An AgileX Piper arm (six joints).
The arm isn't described. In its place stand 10 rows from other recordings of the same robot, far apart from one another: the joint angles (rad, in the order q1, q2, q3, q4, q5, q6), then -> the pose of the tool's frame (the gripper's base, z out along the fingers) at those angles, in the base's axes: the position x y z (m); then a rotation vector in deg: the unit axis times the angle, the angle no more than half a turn.
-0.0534 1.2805 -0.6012 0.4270 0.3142 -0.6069 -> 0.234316 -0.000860 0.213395 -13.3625 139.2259 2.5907
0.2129 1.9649 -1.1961 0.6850 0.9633 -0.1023 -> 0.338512 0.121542 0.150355 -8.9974 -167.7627 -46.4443
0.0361 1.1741 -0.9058 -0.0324 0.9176 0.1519 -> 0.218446 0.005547 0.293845 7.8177 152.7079 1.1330
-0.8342 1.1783 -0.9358 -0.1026 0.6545 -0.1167 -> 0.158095 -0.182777 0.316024 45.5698 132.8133 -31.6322
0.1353 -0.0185 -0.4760 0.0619 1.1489 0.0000 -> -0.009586 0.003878 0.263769 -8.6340 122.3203 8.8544
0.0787 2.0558 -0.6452 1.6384 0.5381 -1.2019 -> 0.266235 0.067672 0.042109 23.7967 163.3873 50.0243
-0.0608 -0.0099 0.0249 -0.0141 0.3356 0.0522 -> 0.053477 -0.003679 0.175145 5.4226 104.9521 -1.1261
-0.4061 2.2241 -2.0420 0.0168 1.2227 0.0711 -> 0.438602 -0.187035 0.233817 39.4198 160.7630 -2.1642
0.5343 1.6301 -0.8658 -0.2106 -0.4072 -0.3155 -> 0.298845 0.185583 0.237764 -55.6468 90.1355 5.3876
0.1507 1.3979 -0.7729 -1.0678 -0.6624 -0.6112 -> 0.280853 0.092244 0.284684 -89.5480 45.4043 -31.5992
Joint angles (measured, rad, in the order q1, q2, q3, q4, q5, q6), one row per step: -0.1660, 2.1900, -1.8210, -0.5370, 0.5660, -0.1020; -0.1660, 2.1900, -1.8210, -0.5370, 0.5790, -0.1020; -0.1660, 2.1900, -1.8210, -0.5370, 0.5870, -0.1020; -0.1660, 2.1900, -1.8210, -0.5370, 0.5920, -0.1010; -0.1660, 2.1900, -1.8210, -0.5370, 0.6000, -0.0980; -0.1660, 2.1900, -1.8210, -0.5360, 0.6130, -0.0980; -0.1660, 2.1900, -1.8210, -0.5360, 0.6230, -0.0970; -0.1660, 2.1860, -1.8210, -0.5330, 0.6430, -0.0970; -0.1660, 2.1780, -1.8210, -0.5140, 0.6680, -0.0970; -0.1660, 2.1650, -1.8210, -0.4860, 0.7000, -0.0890; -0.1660, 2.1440, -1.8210, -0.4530, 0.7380, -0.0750; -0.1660, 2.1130, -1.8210, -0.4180, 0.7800, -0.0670; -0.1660, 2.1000, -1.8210, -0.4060, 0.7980, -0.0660
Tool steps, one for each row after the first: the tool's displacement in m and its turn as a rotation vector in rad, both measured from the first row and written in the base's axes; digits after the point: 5 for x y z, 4 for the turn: -0.00093, -0.00036, -0.00064, 0.0000, 0.0113, -0.0064; -0.00150, -0.00058, -0.00103, 0.0000, 0.0183, -0.0103; -0.00186, -0.00072, -0.00127, 0.0007, 0.0223, -0.0135; -0.00244, -0.00093, -0.00166, 0.0025, 0.0281, -0.0195; -0.00339, -0.00123, -0.00230, 0.0035, 0.0392, -0.0261; -0.00413, -0.00149, -0.00276, 0.0041, 0.0475, -0.0317; -0.00599, -0.00180, -0.00176, 0.0064, 0.0606, -0.0423; -0.00862, -0.00134, 0.00058, 0.0236, 0.0719, -0.0590; -0.01231, -0.00039, 0.00483, 0.0540, 0.0803, -0.0860; -0.01736, 0.00105, 0.01255, 0.0922, 0.0836, -0.1199; -0.02404, 0.00300, 0.02477, 0.1287, 0.0833, -0.1494; -0.02699, 0.00374, 0.02988, 0.1403, 0.0848, -0.1592
